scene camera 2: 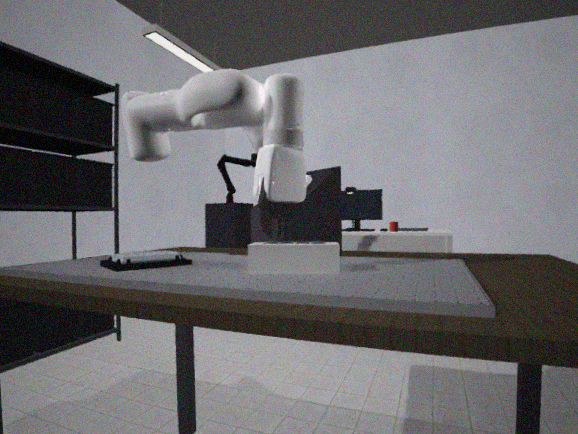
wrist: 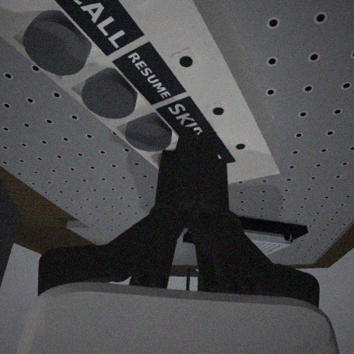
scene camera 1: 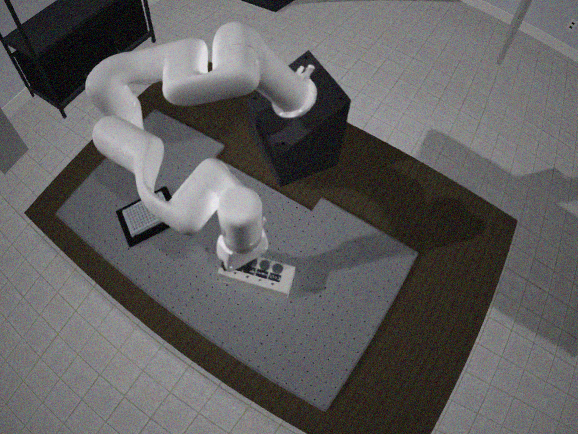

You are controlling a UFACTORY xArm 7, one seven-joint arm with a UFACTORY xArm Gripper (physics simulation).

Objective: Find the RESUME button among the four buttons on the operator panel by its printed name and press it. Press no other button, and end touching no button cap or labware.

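Frame: origin at the arm's base, x ahead, y left, z up, level; centimetres.
Seen in the pictures: gripper, fingertip midpoint: (scene camera 2: pixel 280 239) (scene camera 1: pixel 244 266); arm's base at its link origin: (scene camera 1: pixel 294 97).
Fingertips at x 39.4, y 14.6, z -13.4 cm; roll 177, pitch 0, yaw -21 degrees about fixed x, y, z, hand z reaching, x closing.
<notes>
Pixels of each thing's top centre, then the offset from my fingertips to it. "pt": a spot on its surface instead. Level surfaces: height alone.
- white operator panel at its top centre: (scene camera 2: pixel 294 241) (scene camera 1: pixel 256 269) dy +2.4, dx -1.1, dz -0.4 cm
- round grey RESUME button at its top centre: (scene camera 1: pixel 264 264) dy +3.2, dx -3.3, dz -0.4 cm
- CALL button at its top centre: (scene camera 1: pixel 277 268) dy +6.0, dx -4.3, dz -0.4 cm
- light well plate at its top centre: (scene camera 2: pixel 146 253) (scene camera 1: pixel 146 212) dy -31.6, dx +3.3, dz -3.4 cm
- black tray at a spot on its surface: (scene camera 2: pixel 112 266) (scene camera 1: pixel 126 239) pt dy -31.4, dx +12.3, dz -5.2 cm
- grey board at its surface level: dz -5.9 cm
The white operator panel (scene camera 1: pixel 284 286) (scene camera 2: pixel 294 258) (wrist: pixel 205 82) stands on the grey board. In the wrist view, the round grey RESUME button (wrist: pixel 109 93) (scene camera 1: pixel 264 265) lies beside its printed label (wrist: pixel 150 75), between the CALL button (wrist: pixel 55 42) (scene camera 1: pixel 277 268) and the SKIP button (wrist: pixel 148 131). The fourth button is hidden behind the dark fingers. My gripper (scene camera 2: pixel 276 237) (wrist: pixel 191 146) is shut and empty, pointing down at the panel's top, near the SKIP end. In the wrist view the fingertips overlap the SKIP label's end. I cannot tell whether they touch the panel.
A light well plate (scene camera 1: pixel 142 218) (scene camera 2: pixel 145 257) sits in a black tray (scene camera 1: pixel 131 241) (scene camera 2: pixel 112 266) on the grey board (scene camera 1: pixel 320 340) (scene camera 2: pixel 415 290), left of the panel in both scene views. The arm's dark pedestal (scene camera 1: pixel 305 155) stands behind. A black shelf unit (scene camera 2: pixel 117 175) is at far left.
</notes>
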